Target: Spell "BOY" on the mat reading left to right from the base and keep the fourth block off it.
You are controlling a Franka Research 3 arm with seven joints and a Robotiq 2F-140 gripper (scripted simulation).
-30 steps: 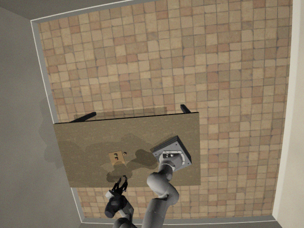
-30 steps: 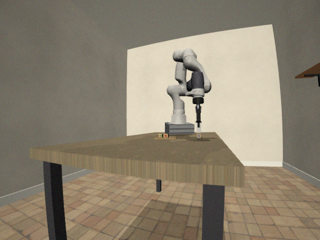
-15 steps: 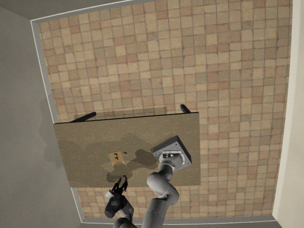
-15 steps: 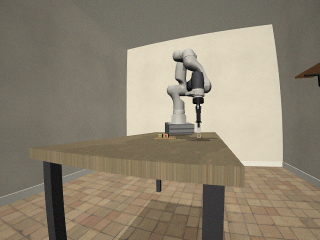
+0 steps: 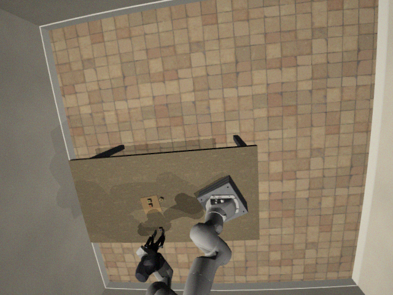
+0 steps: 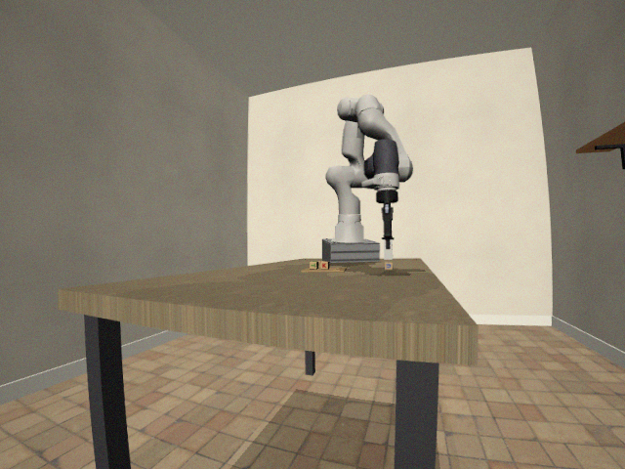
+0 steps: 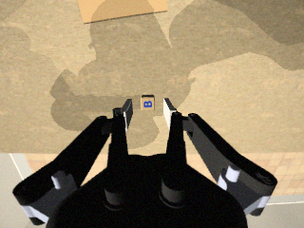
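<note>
The tan mat is 22 cm to the right of my hand, 6 cm below it and 1 cm ahead of it.
</note>
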